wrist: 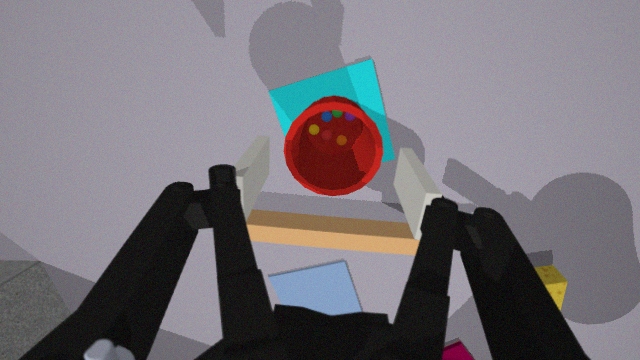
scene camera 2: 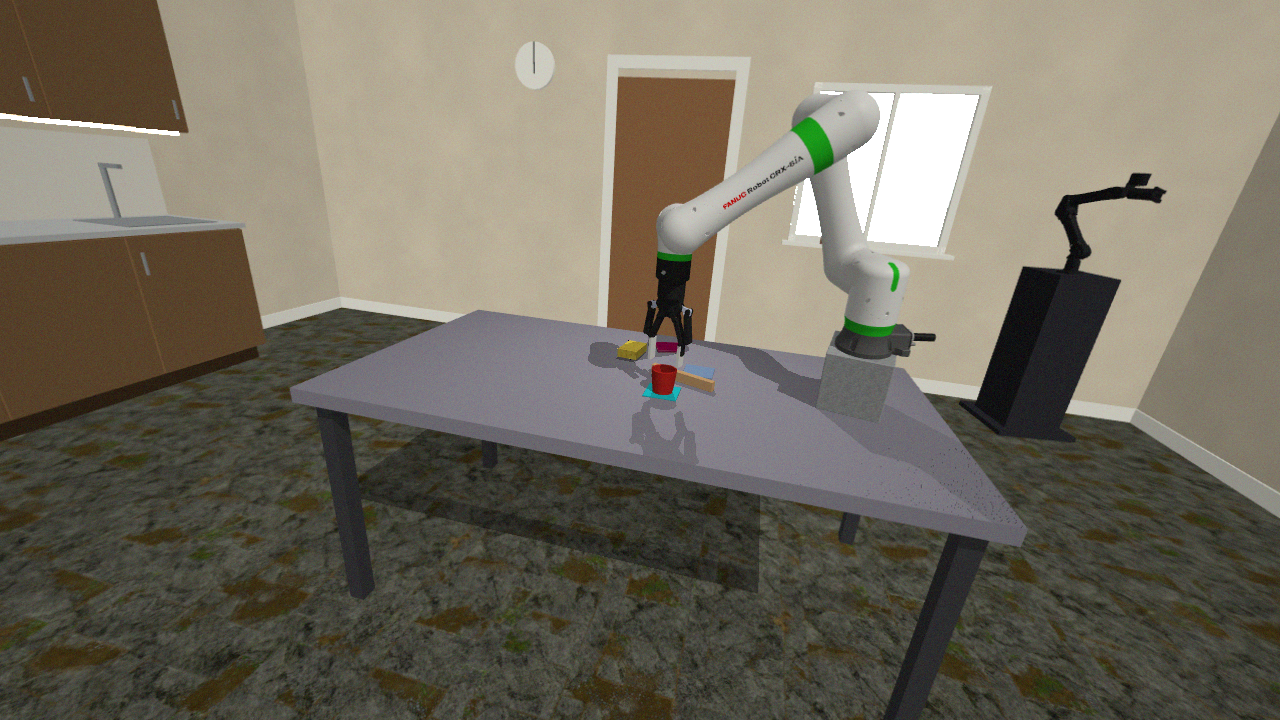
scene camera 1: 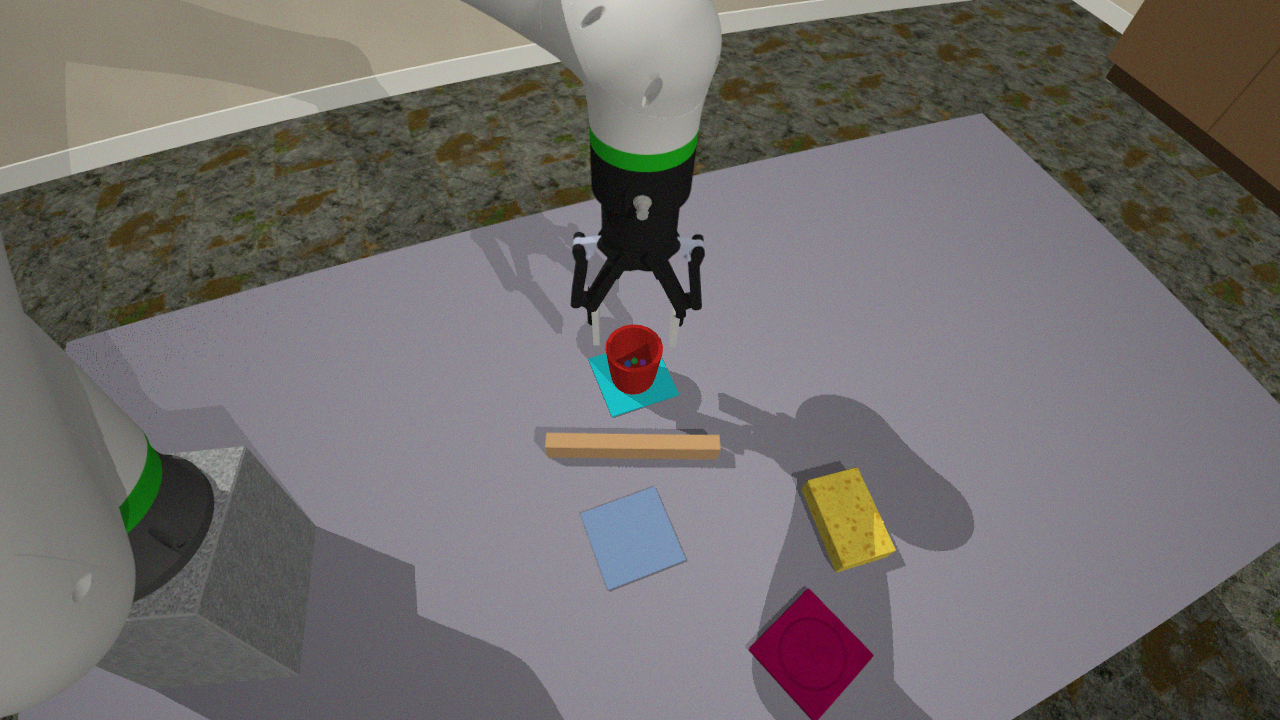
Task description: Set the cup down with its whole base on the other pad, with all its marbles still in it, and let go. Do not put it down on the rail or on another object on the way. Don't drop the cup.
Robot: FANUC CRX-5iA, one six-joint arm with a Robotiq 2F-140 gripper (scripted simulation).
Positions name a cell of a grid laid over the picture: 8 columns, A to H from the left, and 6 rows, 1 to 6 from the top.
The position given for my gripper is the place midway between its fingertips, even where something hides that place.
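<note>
In scene camera 1 I can see a cup (scene camera 1: D3), my gripper (scene camera 1: D3) and a yellow sponge (scene camera 1: F5). The wrist view has the sponge (wrist: G5) too, along with the cup (wrist: E3) and my gripper (wrist: E3). As for scene camera 2, it shows me my gripper (scene camera 2: E4).
</note>
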